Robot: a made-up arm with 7 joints.
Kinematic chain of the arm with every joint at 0, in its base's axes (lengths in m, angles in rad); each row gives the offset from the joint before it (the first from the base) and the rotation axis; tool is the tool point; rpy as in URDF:
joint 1: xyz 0 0 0.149 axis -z
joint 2: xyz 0 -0.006 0.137 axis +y
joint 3: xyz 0 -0.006 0.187 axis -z
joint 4: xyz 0 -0.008 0.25 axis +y
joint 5: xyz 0 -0.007 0.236 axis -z
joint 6: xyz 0 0 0.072 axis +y
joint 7: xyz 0 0 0.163 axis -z
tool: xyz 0 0 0 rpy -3.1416 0 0
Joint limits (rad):
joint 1: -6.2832..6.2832
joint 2: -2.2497..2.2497
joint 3: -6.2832..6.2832
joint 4: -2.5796..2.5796
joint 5: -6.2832..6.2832
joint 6: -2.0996..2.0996
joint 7: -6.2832..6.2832
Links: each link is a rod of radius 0.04 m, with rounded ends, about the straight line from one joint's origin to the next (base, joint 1, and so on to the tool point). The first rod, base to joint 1, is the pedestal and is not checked.
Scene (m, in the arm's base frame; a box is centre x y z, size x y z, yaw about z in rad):
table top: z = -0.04
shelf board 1: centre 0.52 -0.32 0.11 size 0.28 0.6 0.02 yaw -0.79
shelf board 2: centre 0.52 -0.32 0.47 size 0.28 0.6 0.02 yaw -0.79
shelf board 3: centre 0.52 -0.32 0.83 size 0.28 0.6 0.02 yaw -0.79
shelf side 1: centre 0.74 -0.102 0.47 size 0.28 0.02 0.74 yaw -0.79
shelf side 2: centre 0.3 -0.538 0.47 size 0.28 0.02 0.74 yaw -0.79
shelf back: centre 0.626 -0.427 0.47 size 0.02 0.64 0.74 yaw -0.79
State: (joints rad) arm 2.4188 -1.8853 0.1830 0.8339 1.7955 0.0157 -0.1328
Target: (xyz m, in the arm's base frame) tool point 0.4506 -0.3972 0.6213
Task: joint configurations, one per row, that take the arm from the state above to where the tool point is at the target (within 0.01 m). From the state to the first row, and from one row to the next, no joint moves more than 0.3 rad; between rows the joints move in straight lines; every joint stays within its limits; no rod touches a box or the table.
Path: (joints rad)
1: 2.5224 -1.6228 0.0650 0.5527 1.6187 -0.2739 -0.1164
2: 2.6260 -1.3604 -0.0529 0.2715 1.4419 -0.5636 -0.1000
3: 2.7296 -1.0979 -0.1709 -0.0097 1.2650 -0.8532 -0.0835
4: 2.8332 -0.8355 -0.2889 -0.2909 1.0882 -1.1429 -0.0671
5: 2.9368 -0.5730 -0.4069 -0.5721 0.9114 -1.4325 -0.0507
6: 2.9285 -0.4877 -0.1129 -0.8061 0.9168 -1.5993 -0.0712
7: 2.9202 -0.4023 0.1810 -1.0400 0.9221 -1.7661 -0.0917
8: 2.9119 -0.3170 0.4750 -1.2740 0.9275 -1.9328 -0.1123
9: 2.9036 -0.2317 0.7689 -1.5080 0.9328 -2.0996 -0.1328
10: 3.0553 -0.4378 0.7856 -1.2908 1.0359 -1.8711 -0.1328
11: 3.2071 -0.6440 0.8023 -1.0735 1.1389 -1.6426 -0.1328
12: 3.3589 -0.8501 0.8190 -0.8563 1.2419 -1.4141 -0.1328

